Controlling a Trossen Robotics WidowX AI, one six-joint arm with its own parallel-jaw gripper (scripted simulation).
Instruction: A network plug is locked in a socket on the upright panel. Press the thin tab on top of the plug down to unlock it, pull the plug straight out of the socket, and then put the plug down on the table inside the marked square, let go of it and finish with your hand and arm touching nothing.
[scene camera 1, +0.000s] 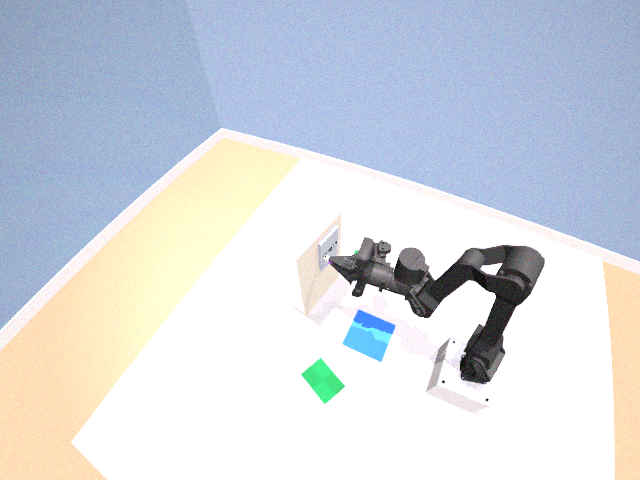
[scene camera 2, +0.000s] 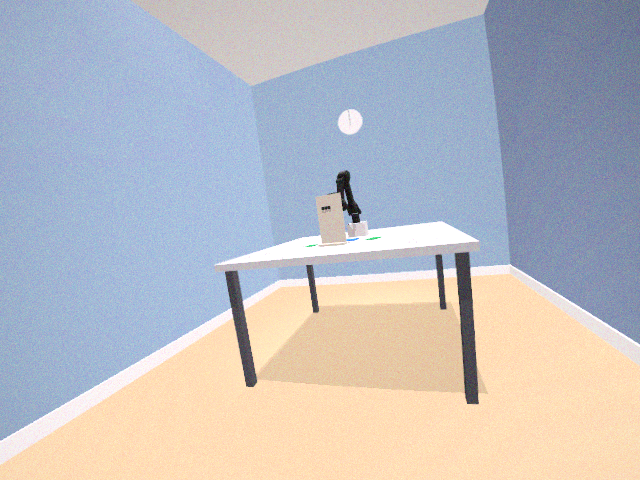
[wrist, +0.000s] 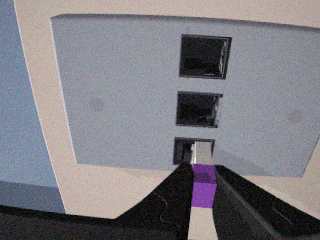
Labels:
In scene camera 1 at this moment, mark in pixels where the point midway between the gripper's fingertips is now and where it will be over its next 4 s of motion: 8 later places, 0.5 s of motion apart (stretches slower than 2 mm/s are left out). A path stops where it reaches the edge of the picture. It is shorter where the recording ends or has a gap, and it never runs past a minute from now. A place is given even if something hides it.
My gripper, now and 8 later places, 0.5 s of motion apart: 328, 259; 332, 261; 335, 263; 338, 264; 342, 266; 345, 268; 349, 269; 350, 267; 352, 264

